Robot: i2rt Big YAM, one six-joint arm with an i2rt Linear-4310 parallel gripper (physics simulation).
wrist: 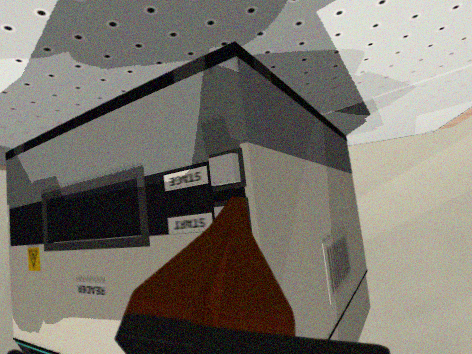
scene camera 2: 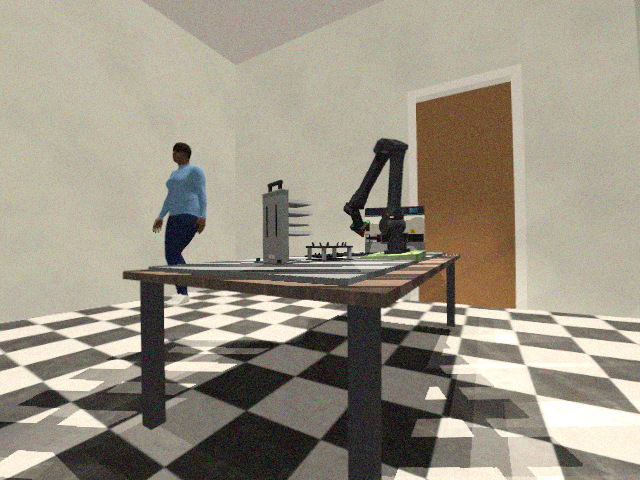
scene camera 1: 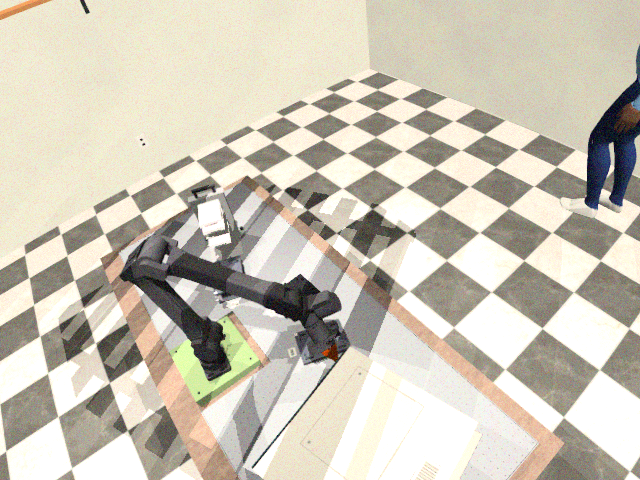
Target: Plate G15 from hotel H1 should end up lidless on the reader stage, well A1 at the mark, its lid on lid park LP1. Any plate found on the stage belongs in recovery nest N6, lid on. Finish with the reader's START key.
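Where they show: gripper, between the fingertips: (wrist: 238,205) (scene camera 2: 363,236); arm's base, origin of its link: (scene camera 2: 397,252) (scene camera 1: 214,362).
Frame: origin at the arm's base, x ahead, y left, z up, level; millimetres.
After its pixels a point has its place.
Observation:
My gripper (scene camera 1: 333,353) (scene camera 2: 361,234) @[x 338, y -273, z 86 mm] (wrist: 238,205) @[x 338, y -273, z 86 mm] is shut and empty, its orange-brown fingertips pointing at the reader's front. The reader (scene camera 1: 330,413) @[x 227, y -448, z 270 mm] (scene camera 2: 416,225) @[x 56, y -425, z 151 mm] (wrist: 295,200) @[x 372, y -373, z 85 mm] is a pale box with a dark front band and appears upside down in the wrist view. In the wrist view, the START key (wrist: 218,212) @[x 320, y -307, z 88 mm] is mostly hidden behind the fingertips, beside its START label (wrist: 190,223) @[x 295, y -325, z 93 mm]. The STAGE key (wrist: 225,169) @[x 328, y -304, z 62 mm] shows next to it. Contact between the tips and the START key cannot be told. Plate G15, its lid and the stage cannot be made out.
A grey hotel tower (scene camera 2: 275,227) @[x 213, y 579, z 106 mm] with side shelves and a handle stands at the table's far end from the reader. A low rack with pegs (scene camera 2: 329,248) @[x 126, y 370, z 31 mm] stands between it and the arm. The arm's base is on a green plate (scene camera 1: 240,353) @[x 89, y -15, z -4 mm]. A person (scene camera 1: 610,149) (scene camera 2: 185,196) stands beyond the table.

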